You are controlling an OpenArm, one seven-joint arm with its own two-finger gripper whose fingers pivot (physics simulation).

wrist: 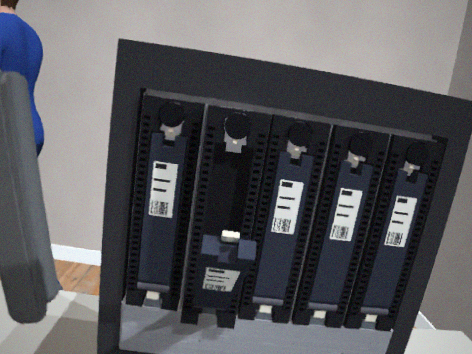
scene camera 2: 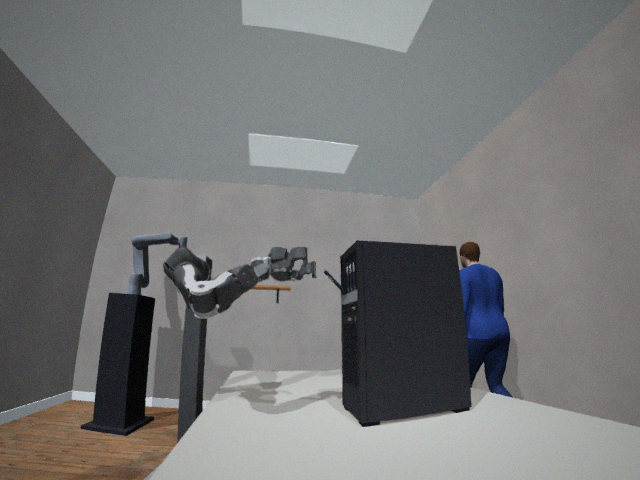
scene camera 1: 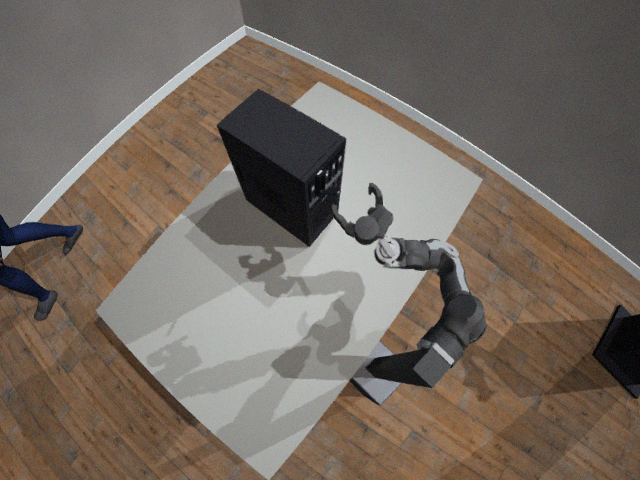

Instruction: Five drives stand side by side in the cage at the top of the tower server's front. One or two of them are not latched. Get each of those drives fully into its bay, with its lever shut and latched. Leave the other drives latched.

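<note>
The black tower server stands upright, five drives side by side in its top cage. In the wrist view, the second drive from the left has its lever swung out and down; this lever juts from the front in scene camera 2. That drive seems to stand slightly proud. The leftmost drive, middle drive, fourth drive and rightmost drive have levers shut. My gripper is open and empty before the server's front. One finger shows at the wrist view's left.
The server stands on a pale table. A person in blue is beyond the table, behind the server in scene camera 2. A black pedestal carries a grey jointed arm behind my arm.
</note>
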